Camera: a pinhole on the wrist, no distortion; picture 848 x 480 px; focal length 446.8 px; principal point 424.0 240.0 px. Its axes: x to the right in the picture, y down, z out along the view. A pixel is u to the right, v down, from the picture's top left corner.
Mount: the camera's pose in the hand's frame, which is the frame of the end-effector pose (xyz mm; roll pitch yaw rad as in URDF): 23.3 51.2 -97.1 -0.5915 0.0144 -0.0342
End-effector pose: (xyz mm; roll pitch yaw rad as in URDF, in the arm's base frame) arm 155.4 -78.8 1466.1 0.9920 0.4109 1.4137
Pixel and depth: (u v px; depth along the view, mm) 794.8 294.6 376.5
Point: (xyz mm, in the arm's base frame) 224.1 372.1 1641.2
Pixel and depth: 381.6 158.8 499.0
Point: 346.4 49.3 1851.0
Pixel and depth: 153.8 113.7 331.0
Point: 251.2 -143.0 1776.5
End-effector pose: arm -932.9 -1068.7 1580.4 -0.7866 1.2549 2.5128
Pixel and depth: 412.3 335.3 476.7
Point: -1120.3 -1494.9 1518.9
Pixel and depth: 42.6 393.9 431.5
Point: -971.4 -1574.6 1838.8
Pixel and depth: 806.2 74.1 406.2
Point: -1316.5 -1191.7 1258.3
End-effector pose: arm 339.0 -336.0 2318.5 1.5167 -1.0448 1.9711
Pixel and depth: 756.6 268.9 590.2
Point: 701.0 -310.7 2943.6
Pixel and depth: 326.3 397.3 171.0
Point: 408.2 -496.8 2411.4
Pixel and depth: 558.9 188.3 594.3
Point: 792.6 -345.3 2680.1
